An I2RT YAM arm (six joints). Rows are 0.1 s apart.
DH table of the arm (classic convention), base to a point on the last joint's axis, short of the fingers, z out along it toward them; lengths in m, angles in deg. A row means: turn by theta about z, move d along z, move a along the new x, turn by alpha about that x. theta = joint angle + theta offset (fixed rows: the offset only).
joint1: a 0.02, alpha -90, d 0.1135, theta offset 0
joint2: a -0.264, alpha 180, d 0, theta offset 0
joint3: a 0.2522, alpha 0, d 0, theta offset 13.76
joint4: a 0.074, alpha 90, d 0, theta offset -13.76
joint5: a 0, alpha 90, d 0, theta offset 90
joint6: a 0, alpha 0, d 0.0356, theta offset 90
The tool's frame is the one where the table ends.
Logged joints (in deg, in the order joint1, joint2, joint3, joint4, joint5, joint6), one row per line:
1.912 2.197 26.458 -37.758 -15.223 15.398
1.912 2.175 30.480 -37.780 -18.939 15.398
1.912 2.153 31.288 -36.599 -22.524 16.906
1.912 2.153 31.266 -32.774 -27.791 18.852
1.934 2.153 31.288 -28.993 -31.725 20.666
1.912 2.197 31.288 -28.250 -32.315 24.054
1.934 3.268 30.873 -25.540 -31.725 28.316
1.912 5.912 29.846 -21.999 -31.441 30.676
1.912 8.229 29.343 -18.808 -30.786 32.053
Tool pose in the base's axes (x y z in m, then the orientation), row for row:
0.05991 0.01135 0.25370 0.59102 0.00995 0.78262 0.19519
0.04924 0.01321 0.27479 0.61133 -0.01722 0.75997 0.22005
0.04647 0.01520 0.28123 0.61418 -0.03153 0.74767 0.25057
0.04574 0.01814 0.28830 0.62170 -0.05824 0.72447 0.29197
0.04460 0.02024 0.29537 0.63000 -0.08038 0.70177 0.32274
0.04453 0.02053 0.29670 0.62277 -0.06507 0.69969 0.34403
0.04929 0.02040 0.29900 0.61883 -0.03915 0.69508 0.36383
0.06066 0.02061 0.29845 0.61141 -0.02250 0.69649 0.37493
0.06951 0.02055 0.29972 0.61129 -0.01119 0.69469 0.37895
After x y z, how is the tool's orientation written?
As a quaternion, w x y z.
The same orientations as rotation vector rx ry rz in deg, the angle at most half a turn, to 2 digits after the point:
1.33 104.34 26.02
-2.28 100.48 29.09
-4.16 98.74 33.09
-7.67 95.38 38.44
-10.55 92.08 42.35
-8.56 92.08 45.27
-5.16 91.62 47.96
-2.97 92.08 49.57
-1.48 91.85 50.10

